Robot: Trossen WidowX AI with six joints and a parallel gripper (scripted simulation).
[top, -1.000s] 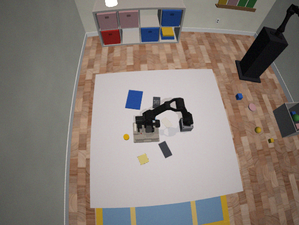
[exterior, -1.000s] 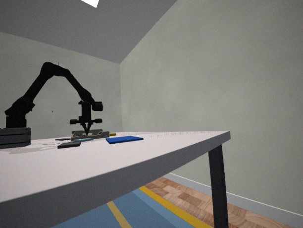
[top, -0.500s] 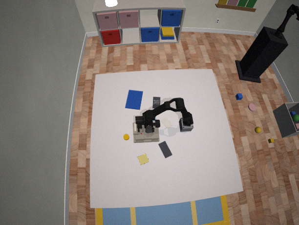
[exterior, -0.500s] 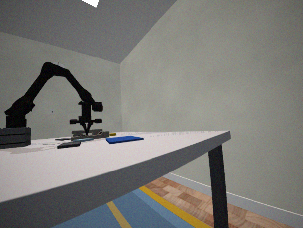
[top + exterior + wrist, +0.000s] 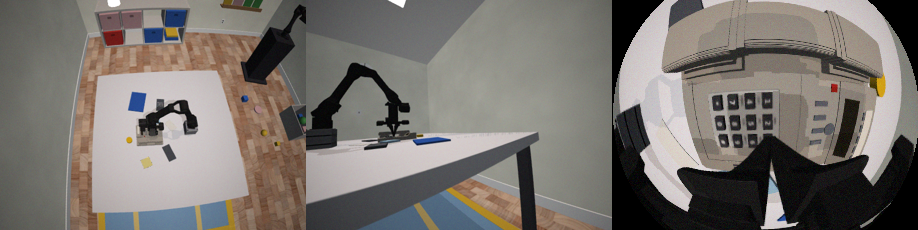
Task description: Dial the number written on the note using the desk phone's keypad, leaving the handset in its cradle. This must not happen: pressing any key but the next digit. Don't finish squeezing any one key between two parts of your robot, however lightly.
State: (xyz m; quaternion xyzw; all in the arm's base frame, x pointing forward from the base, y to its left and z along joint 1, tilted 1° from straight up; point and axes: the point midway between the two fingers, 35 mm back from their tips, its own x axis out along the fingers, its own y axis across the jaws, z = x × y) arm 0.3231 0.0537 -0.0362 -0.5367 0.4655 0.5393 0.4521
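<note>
Right now the beige desk phone is 2 cm ahead of my hand, 4 cm to the left of it and 4 cm below it. Round my hand: dark grey card: 16 cm behind, 18 cm to the left, 6 cm below; handset: 9 cm to the left, 2 cm below; cream note: 16 cm behind, 7 cm to the right, 6 cm below.
</note>
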